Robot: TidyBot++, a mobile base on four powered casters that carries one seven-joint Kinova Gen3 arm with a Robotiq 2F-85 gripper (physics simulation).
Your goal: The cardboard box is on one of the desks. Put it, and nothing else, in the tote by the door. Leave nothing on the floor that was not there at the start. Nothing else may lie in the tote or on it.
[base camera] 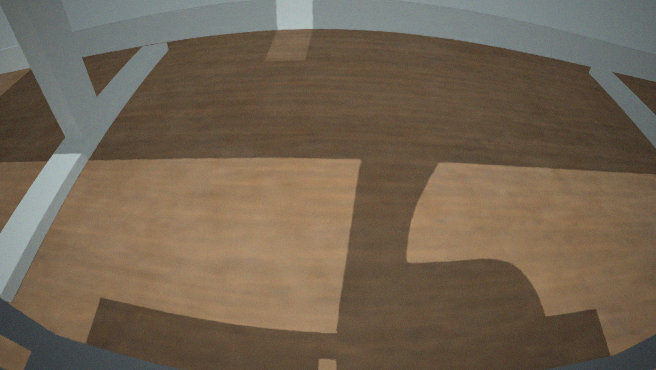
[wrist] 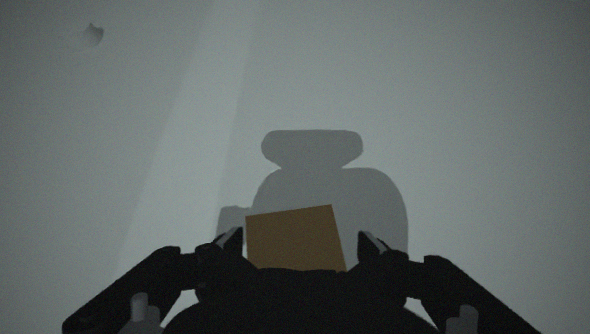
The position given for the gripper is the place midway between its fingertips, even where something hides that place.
Scene:
The gripper shows in the wrist view [300, 242]; in the base camera view it is out of frame. A brown cardboard box shows in the wrist view [303, 239]; in the base camera view it is out of frame.

